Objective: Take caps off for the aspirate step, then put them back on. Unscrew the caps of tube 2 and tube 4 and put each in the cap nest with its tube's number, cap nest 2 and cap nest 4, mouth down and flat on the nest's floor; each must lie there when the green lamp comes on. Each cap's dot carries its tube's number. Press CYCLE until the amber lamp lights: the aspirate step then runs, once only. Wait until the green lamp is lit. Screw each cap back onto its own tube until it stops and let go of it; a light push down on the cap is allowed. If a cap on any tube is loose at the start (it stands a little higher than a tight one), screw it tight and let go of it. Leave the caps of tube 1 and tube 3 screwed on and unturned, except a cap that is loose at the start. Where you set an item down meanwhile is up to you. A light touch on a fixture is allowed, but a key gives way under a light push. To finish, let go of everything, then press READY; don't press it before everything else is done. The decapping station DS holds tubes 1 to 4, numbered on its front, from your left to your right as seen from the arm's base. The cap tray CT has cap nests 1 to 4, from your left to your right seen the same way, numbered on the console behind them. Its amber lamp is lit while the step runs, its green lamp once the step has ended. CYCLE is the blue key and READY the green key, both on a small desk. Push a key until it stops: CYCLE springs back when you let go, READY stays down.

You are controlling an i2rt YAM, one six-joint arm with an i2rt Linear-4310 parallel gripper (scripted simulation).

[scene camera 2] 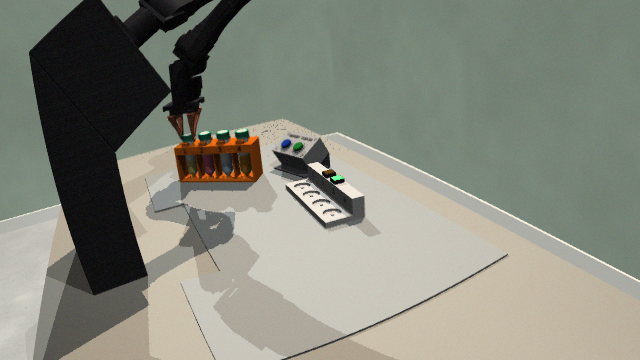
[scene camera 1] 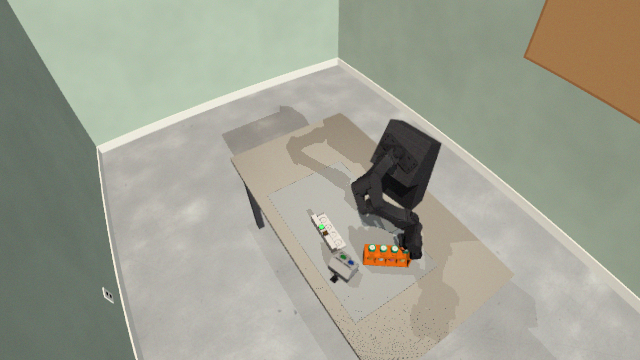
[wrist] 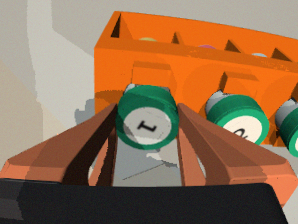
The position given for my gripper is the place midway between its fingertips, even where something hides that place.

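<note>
My gripper is visible in scene camera 2 point(scene camera 2: 188, 138) and in the wrist view point(wrist: 147, 112). A grey mat appears in scene camera 1 point(scene camera 1: 328, 191) and in the wrist view point(wrist: 54, 54).
</note>
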